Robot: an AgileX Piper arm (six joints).
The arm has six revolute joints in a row. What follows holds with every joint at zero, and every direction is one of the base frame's. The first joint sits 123 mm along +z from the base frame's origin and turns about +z. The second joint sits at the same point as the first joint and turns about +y. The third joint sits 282.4 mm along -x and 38.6 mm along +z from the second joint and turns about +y. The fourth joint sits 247.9 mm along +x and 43.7 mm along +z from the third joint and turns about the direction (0.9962, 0, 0.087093). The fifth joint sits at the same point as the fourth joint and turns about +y. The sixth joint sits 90.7 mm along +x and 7.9 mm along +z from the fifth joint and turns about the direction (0.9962, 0, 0.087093). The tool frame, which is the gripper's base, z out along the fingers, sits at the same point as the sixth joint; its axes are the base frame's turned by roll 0, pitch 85.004 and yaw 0 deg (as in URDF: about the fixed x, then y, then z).
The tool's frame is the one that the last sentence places.
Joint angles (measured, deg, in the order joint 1, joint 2, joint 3, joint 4, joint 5, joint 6), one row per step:
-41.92, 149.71, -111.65, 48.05, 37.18, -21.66
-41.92, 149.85, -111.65, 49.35, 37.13, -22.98
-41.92, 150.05, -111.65, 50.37, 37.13, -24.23
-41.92, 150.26, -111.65, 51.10, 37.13, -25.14
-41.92, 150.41, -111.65, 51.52, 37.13, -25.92
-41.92, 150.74, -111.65, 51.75, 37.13, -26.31
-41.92, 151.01, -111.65, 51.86, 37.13, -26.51
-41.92, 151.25, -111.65, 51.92, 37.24, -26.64
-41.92, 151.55, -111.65, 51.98, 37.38, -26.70
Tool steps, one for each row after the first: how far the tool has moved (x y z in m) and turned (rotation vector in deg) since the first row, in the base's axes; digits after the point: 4 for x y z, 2 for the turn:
0.0008, 0.0003, -0.0005, 0.02, -0.68, 0.27
0.0013, 0.0007, -0.0017, -0.01, -1.15, 0.67
0.0016, 0.0010, -0.0032, -0.01, -1.45, 0.96
0.0017, 0.0013, -0.0043, -0.16, -1.60, 1.31
0.0015, 0.0016, -0.0072, -0.04, -1.51, 1.48
0.0013, 0.0019, -0.0096, 0.08, -1.38, 1.57
0.0010, 0.0024, -0.0118, 0.27, -1.22, 1.70
0.0007, 0.0029, -0.0145, 0.58, -1.02, 1.80

